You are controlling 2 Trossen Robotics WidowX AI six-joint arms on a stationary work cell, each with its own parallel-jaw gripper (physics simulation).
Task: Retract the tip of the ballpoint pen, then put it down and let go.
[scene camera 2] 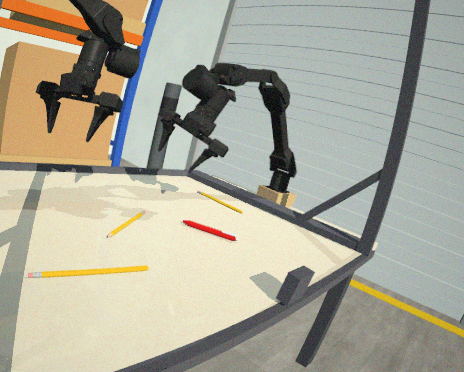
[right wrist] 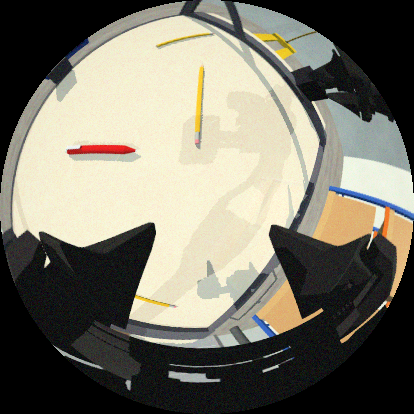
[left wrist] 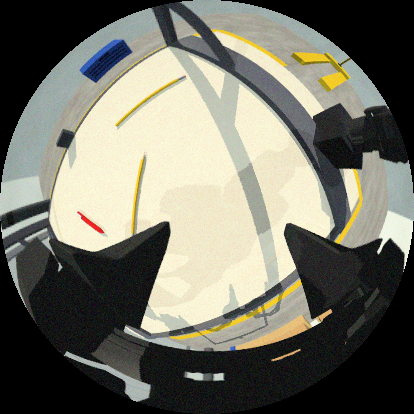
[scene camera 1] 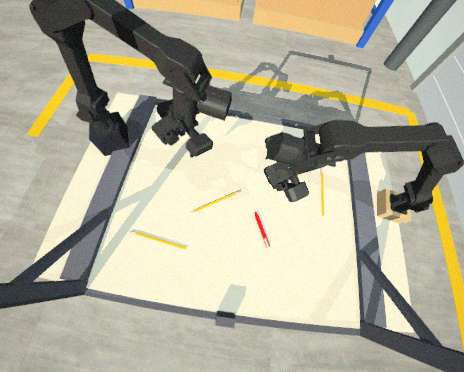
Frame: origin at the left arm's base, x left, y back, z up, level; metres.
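Where they show: left gripper, fingertip midpoint: [scene camera 2: 67,137] [right wrist: 319,86] [left wrist: 230,228] [scene camera 1: 183,146]; right gripper, fingertip midpoint: [scene camera 2: 173,161] [right wrist: 214,230]; left arm's base at its link origin: [left wrist: 353,134] [scene camera 1: 104,124]; right arm's base at its link origin: [scene camera 2: 277,189] [scene camera 1: 398,204].
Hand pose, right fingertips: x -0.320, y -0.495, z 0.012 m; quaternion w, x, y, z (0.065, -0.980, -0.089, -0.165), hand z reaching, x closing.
Note:
Things, the pixels of their top centre, and the offset from my right fingertips.
- red ballpoint pen at its top centre: [right wrist: 93,147] [scene camera 2: 210,226] [left wrist: 85,222] [scene camera 1: 262,229] dx -0.145, dy +0.060, dz -0.102 m
- yellow pencil at its top centre: [right wrist: 200,92] [scene camera 2: 127,220] [left wrist: 133,198] [scene camera 1: 215,201] dx -0.011, dy +0.183, dz -0.109 m
- third pencil at its top centre: [scene camera 2: 219,200] [scene camera 1: 322,191] dx -0.073, dy -0.213, dz -0.111 m
- dark block at its top centre: [scene camera 2: 301,270] [scene camera 1: 225,321] [left wrist: 58,137] dx -0.355, dy +0.246, dz -0.061 m
The red ballpoint pen [scene camera 1: 261,228] [scene camera 2: 209,230] [left wrist: 91,223] [right wrist: 100,149] lies flat on the pale table, apart from both grippers. Its tapered end points toward the back, and its other end has a white part. The writing tip is too small to judge whether it is out or in. My left gripper [scene camera 1: 180,147] [scene camera 2: 69,136] [left wrist: 230,228] is open and empty, raised above the back left of the table in scene camera 1. My right gripper [scene camera 1: 282,194] [scene camera 2: 175,160] [right wrist: 214,230] is open and empty, raised above the table behind the pen.
One yellow pencil [scene camera 1: 216,201] [scene camera 2: 126,224] [left wrist: 137,195] [right wrist: 199,105] lies left of the pen in scene camera 1. Another pencil [scene camera 1: 160,239] [scene camera 2: 95,271] lies farther left, and a third pencil [scene camera 1: 322,194] [scene camera 2: 220,202] right. A dark block [scene camera 1: 225,318] [scene camera 2: 295,285] stands at the table edge.

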